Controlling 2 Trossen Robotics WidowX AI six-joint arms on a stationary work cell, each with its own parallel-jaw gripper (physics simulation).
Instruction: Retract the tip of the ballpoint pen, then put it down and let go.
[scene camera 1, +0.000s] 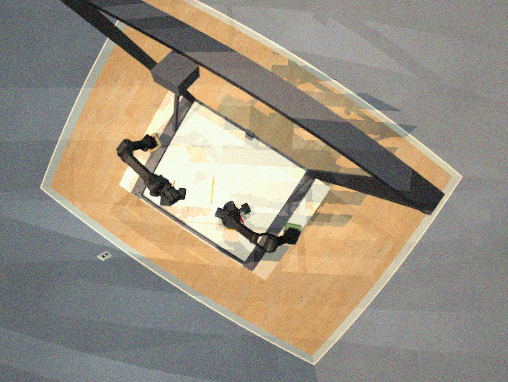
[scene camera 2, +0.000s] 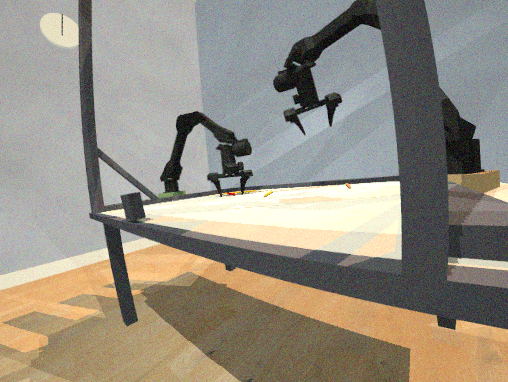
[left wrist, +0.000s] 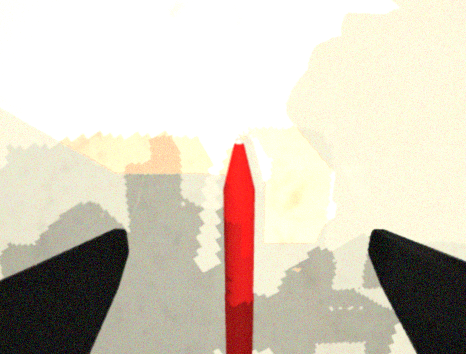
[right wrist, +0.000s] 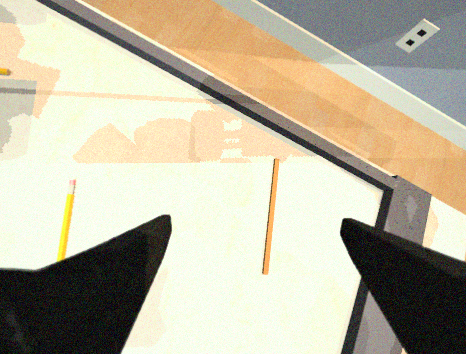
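Where they show: left gripper, fingertip midpoint: (scene camera 1: 237, 210) (scene camera 2: 232, 195) (left wrist: 249, 241); right gripper, fingertip midpoint: (scene camera 2: 317, 130) (right wrist: 255, 224); left arm's base at its link origin: (scene camera 1: 292, 232); right arm's base at its link origin: (scene camera 1: 152, 143) (scene camera 2: 458, 173).
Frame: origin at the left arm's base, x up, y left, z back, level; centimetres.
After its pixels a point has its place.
Note:
The red ballpoint pen (scene camera 1: 242, 219) @[x -2.8, y -0.7, z -33.5 cm] (scene camera 2: 231, 194) @[x -3.3, y -5.9, z -37.1 cm] (left wrist: 239, 225) @[x -2.8, y -6.2, z -38.3 cm] lies on the white table top. In the left wrist view its tapered end points up the picture, with a small pale bit at its very end; its other end is out of view. My left gripper (scene camera 2: 232, 194) @[x -3.8, y -5.6, z -37.3 cm] (left wrist: 249, 241) @[x -3.8, y -5.6, z -37.3 cm] is open and low at the table, its fingers on either side of the pen with a gap at each side. My right gripper (scene camera 2: 317, 129) @[x 16.6, y -9.7, z -74.3 cm] (right wrist: 255, 224) @[x 16.6, y -9.7, z -74.3 cm] is open and empty, high above the table at the right in scene camera 2.
A yellow pencil (scene camera 1: 212, 190) @[x -3.1, y -15.2, z -55.6 cm] (scene camera 2: 268, 193) @[x -3.3, y -16.1, z -56.0 cm] (right wrist: 66, 220) @[x -3.2, y -11.0, z -55.6 cm] lies between the two arms. An orange stick (scene camera 2: 348, 186) @[x -3.3, y -13.5, z -82.3 cm] (right wrist: 270, 215) @[x -3.2, y -7.9, z -82.6 cm] lies below my right gripper. Another yellow pencil (scene camera 1: 230, 229) @[x -3.2, y 7.7, z -39.3 cm] (right wrist: 4, 72) @[x -3.3, y 8.0, z -43.4 cm] lies near the left gripper. A dark frame (scene camera 2: 420, 150) @[x 2.5, y -71.2, z -78.4 cm] rises from the table's edge.

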